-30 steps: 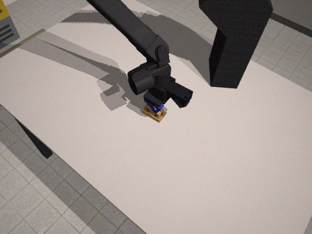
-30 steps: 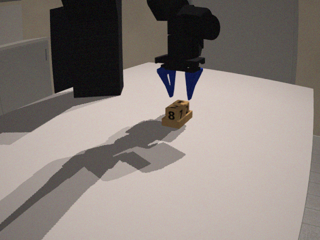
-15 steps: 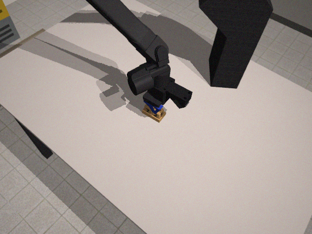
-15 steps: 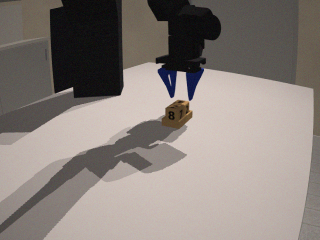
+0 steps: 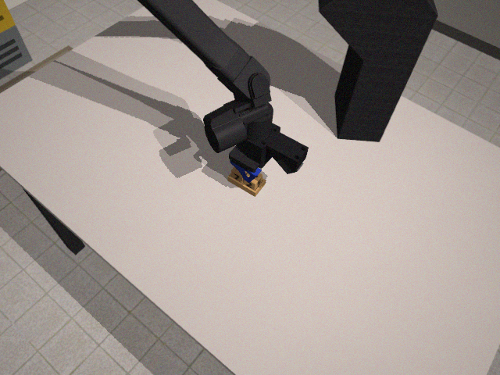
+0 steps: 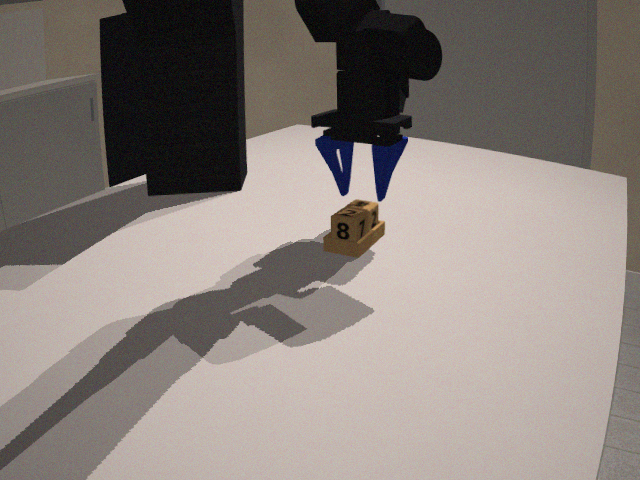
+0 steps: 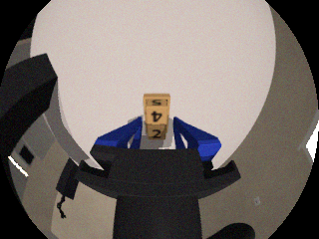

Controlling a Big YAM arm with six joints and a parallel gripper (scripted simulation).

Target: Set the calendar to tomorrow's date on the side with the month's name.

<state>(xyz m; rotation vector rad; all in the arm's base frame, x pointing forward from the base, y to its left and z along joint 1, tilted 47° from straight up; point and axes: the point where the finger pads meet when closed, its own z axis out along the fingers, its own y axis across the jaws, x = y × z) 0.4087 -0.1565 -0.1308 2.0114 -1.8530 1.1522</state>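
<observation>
Now: the wooden tray 50 mm below my hand and 20 mm to the right of it. From my hand the other things lie so: wooden digit cube 30 mm to the right, 30 mm below.
</observation>
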